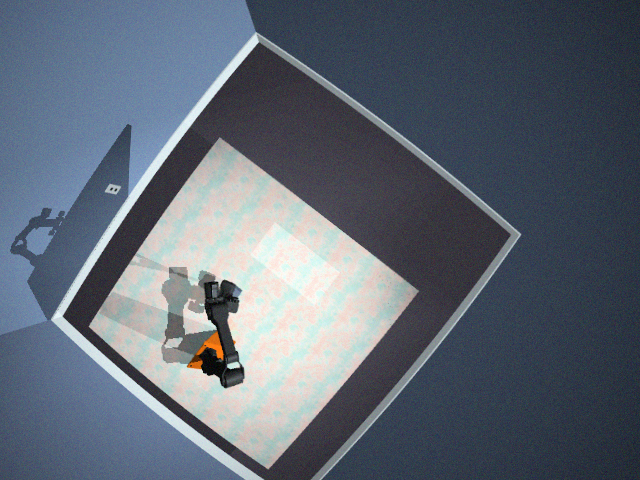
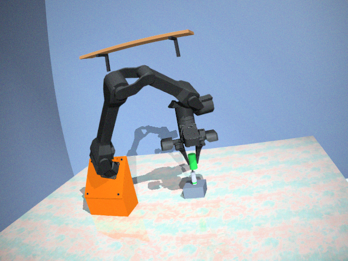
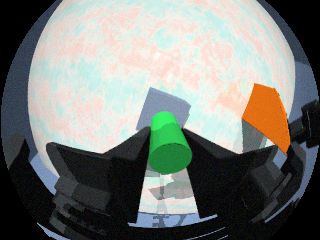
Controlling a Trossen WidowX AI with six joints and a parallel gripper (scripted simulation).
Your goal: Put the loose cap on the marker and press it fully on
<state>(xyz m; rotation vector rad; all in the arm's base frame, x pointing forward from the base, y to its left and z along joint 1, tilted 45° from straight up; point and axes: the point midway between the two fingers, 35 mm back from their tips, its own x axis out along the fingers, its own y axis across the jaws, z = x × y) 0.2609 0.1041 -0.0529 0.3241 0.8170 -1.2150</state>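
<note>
Now: the grey holder block 1 cm behind my gripper tip, 2 cm to the left of it and 10 cm below it. The rest, counted from my gripper tip: green cap (1 cm above).
</note>
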